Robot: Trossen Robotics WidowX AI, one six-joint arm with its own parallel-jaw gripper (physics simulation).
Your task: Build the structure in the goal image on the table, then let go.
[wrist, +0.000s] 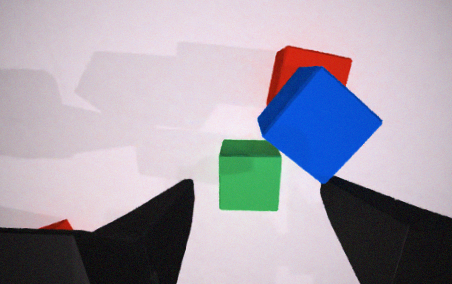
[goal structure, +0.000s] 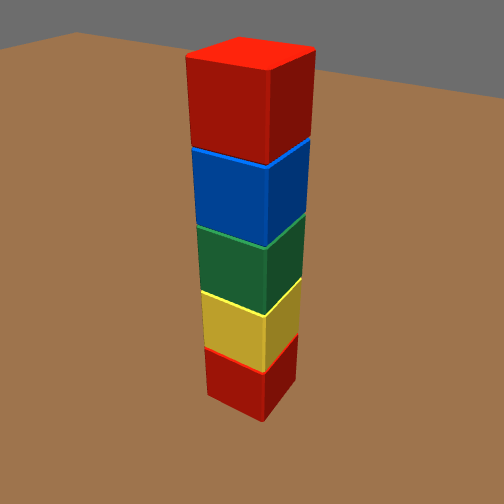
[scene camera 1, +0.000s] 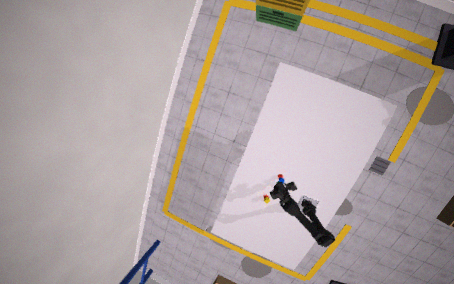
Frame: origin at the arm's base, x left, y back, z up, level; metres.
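Where they show: gripper, between the fingertips: (wrist: 257, 186); arm's base, origin of its link: (scene camera 1: 306, 203).
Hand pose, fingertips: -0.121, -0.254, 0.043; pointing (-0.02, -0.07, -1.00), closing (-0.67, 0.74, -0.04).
Note:
Each offset is from my fingertips to the top centre of the thing, as dx, dy, dz. Level surfaces: height alone.
A green cube @[+0.008, +0.003, -0.019] (wrist: 249, 183) lies on the table between the open fingertips in the wrist view; it is hidden by the arm in the scene view. A blue cube @[-0.038, -0.002, +0.014] (wrist: 322, 125) (scene camera 1: 281, 180) looks larger and nearer the camera and overlaps a red cube @[-0.051, -0.008, -0.019] (wrist: 320, 59) (scene camera 1: 280, 176) behind it; what is under the blue cube is hidden. The right fingertip meets the blue cube's lower corner in the wrist view. Another red block @[+0.157, -0.065, -0.019] (wrist: 60, 225) (scene camera 1: 266, 196) shows beside a yellow block @[+0.156, -0.064, +0.013] (scene camera 1: 267, 201). My gripper (wrist: 257, 186) (scene camera 1: 284, 187) is open and empty, above the green cube.
The white table @[dz -0.052] (scene camera 1: 320, 120) extends behind the cubes. The arm (scene camera 1: 300, 216) reaches in from its base near the table's right edge. A green and yellow crate (scene camera 1: 278, 18) stands on the floor beyond the table.

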